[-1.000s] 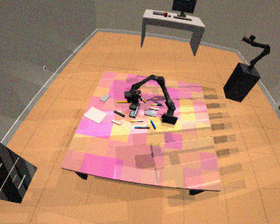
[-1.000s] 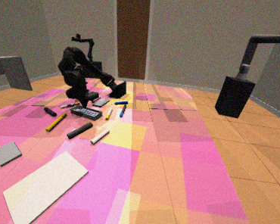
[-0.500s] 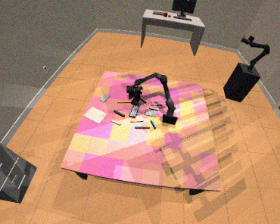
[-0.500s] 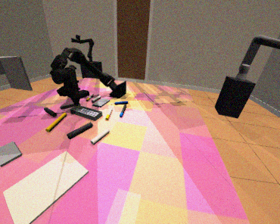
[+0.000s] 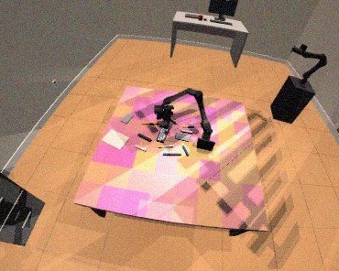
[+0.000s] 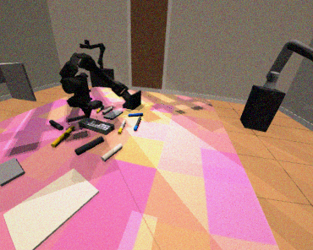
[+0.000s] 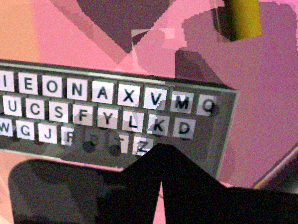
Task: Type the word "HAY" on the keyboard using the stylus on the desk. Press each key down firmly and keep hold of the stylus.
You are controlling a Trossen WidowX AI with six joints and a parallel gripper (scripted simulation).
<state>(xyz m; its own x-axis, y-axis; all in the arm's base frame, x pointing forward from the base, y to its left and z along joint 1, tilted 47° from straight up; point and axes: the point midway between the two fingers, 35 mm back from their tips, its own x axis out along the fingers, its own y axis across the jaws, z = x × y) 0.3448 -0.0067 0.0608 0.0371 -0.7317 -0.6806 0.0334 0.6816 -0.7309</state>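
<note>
The blue stylus lies 19 cm behind my gripper tip, 15 cm to the left of it and 4 cm below it. Also, from my gripper tip: grey block 37 cm ahead, 2 cm to the right, 4 cm below; then yellow marker 14 cm ahead, 2 cm to the right, 3 cm below; then blue-tipped pen 9 cm behind, 24 cm to the left, 4 cm below.
</note>
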